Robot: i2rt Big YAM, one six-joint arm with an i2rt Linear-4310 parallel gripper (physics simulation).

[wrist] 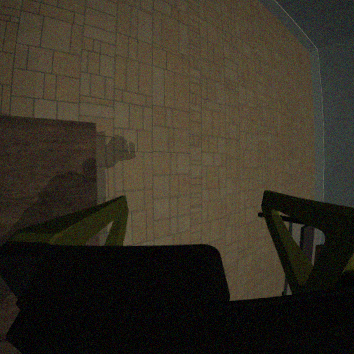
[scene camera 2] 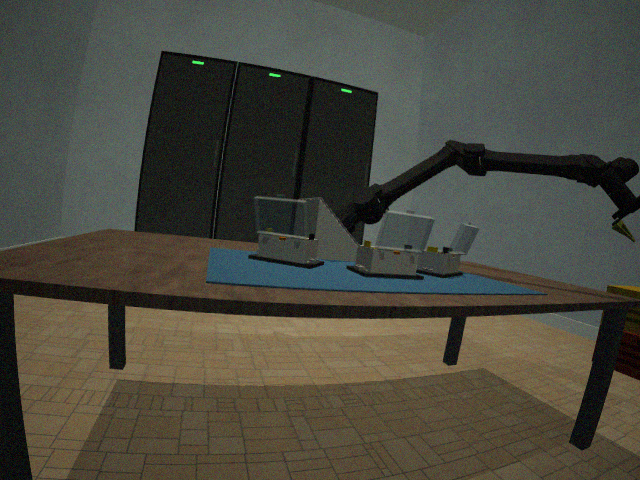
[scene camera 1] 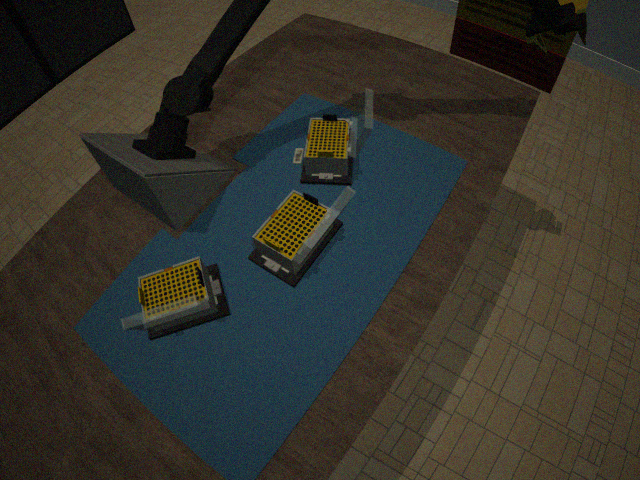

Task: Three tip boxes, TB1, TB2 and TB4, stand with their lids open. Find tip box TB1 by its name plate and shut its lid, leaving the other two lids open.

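Frame: origin at the arm's base, x right, y back, z down, level; metres.
Where they show: gripper, fingertip midpoint: (wrist: 195,201) (scene camera 1: 565,47); arm's base, link origin: (scene camera 2: 335,229) (scene camera 1: 163,152).
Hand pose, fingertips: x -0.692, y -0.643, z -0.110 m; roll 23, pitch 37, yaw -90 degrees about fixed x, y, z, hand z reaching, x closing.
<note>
Each offset is from my fingertips to the top centre of the thing. "pt": to the spot under its first point. Level surfaces: height alone.
Three tip boxes with yellow racks stand on the blue mat: a near-left box @(dy +0.423, dx +0.891, dz +0.129 m) (scene camera 1: 173,289) (scene camera 2: 286,248), a middle box @(dy +0.325, dx +0.685, dz +0.129 m) (scene camera 1: 292,224) (scene camera 2: 387,259) and a far box @(dy +0.387, dx +0.480, dz +0.129 m) (scene camera 1: 327,139) (scene camera 2: 440,262). The clear lids of the near-left box @(pt dy +0.346, dx +0.939, dz +0.083 m) (scene camera 2: 281,214), the middle box @(pt dy +0.235, dx +0.693, dz +0.086 m) (scene camera 2: 405,230) and the far box @(pt dy +0.292, dx +0.466, dz +0.084 m) (scene camera 2: 464,237) all stand open. The name plates @(pt dy +0.370, dx +0.844, dz +0.176 m) (scene camera 1: 216,287) @(pt dy +0.313, dx +0.753, dz +0.176 m) (scene camera 1: 272,264) @(pt dy +0.343, dx +0.538, dz +0.176 m) (scene camera 1: 325,176) are too small to read, so I cannot tell which box is TB1. My gripper (scene camera 2: 623,230) (wrist: 195,201) is open and empty, beyond the table's edge, far from the boxes.
The blue mat @(dz +0.194 m) (scene camera 1: 310,335) (scene camera 2: 330,279) lies on the brown table @(dz +0.198 m) (scene camera 1: 41,403) (scene camera 2: 129,263). A grey wedge-shaped mount (scene camera 1: 191,191) carries the arm beside the mat. A small white card @(pt dy +0.436, dx +0.505, dz +0.192 m) (scene camera 1: 298,155) lies left of the far box. A dark red crate (scene camera 1: 506,49) stands beyond the table.
</note>
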